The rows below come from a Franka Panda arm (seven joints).
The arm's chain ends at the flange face. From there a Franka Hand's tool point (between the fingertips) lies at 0.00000 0.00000 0.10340 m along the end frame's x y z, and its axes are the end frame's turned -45 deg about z.
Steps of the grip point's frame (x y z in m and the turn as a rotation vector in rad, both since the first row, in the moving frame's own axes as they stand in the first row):
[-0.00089 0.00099 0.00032 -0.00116 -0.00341 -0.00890]
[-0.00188 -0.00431 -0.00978 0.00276 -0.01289 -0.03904]
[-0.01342 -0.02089 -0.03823 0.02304 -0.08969 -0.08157]
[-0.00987 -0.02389 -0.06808 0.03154 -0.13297 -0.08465]
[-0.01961 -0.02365 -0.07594 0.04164 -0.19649 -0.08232]
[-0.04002 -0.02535 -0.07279 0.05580 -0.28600 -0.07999]
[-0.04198 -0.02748 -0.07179 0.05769 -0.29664 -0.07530]
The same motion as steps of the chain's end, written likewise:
[0.00023 0.00099 0.00032 -0.00323 -0.00159 -0.00890]
[-0.00325 -0.00248 -0.00977 -0.00716 -0.01107 -0.03904]
[-0.01624 -0.01048 -0.03779 -0.04713 -0.07971 -0.08157]
[-0.01221 -0.01781 -0.06712 -0.07172 -0.11633 -0.08465]
[-0.01378 -0.01480 -0.07386 -0.10950 -0.16838 -0.08232]
[-0.02228 -0.00719 -0.06843 -0.16278 -0.24169 -0.07999]
[-0.02428 -0.00790 -0.06711 -0.16896 -0.25055 -0.07530]

